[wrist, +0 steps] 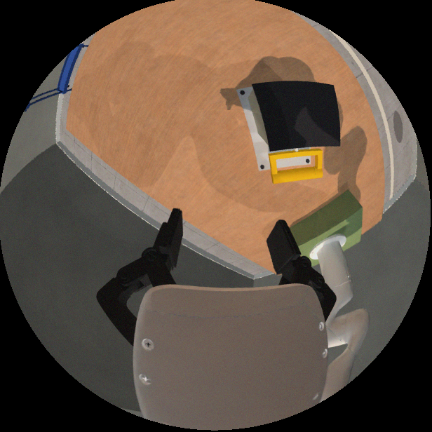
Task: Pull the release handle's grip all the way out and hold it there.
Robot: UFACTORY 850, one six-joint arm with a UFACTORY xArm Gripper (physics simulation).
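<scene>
The release handle's yellow grip (pixel 297 175) is a rectangular loop at the right of the view. It sticks out from the lower edge of a black-topped housing (pixel 302 115), close to it. The housing stands on a light mounting plate (pixel 255 132) with dark screws at its corners. A short pale part shows between grip and housing. My gripper (pixel 229 226) is open and empty, its black fingers wide apart. The grip lies beyond the fingertips, up and to the right of them, and does not touch them.
A green block (pixel 332 217), the base of the white arm (pixel 334 265), stands near the right finger. The wooden table top (pixel 145 100) lies under the handle unit. A grey wall edge (pixel 117 187) runs along the lower left. A blue cart (pixel 70 68) is at the far upper left.
</scene>
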